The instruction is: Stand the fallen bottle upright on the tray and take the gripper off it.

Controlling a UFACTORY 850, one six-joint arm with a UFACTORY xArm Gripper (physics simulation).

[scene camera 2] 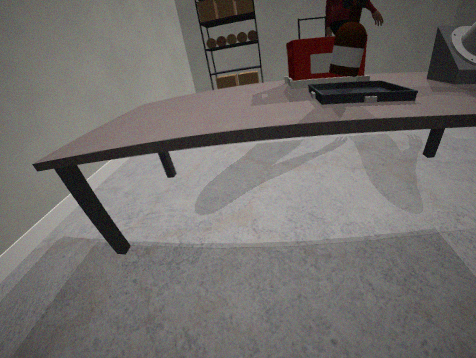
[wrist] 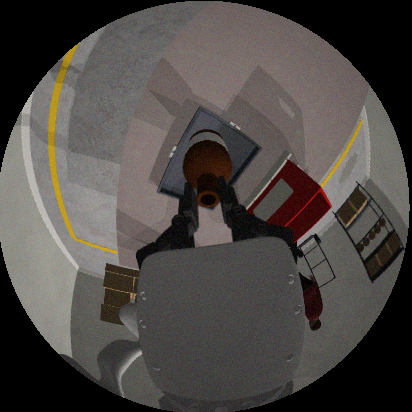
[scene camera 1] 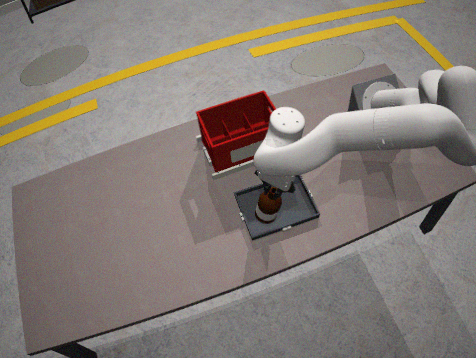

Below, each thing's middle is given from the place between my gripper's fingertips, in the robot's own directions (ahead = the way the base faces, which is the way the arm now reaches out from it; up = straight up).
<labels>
Right now my hand is 70 mm above the brown bottle (scene camera 2: 350, 38) and 20 mm to the left of it.
</labels>
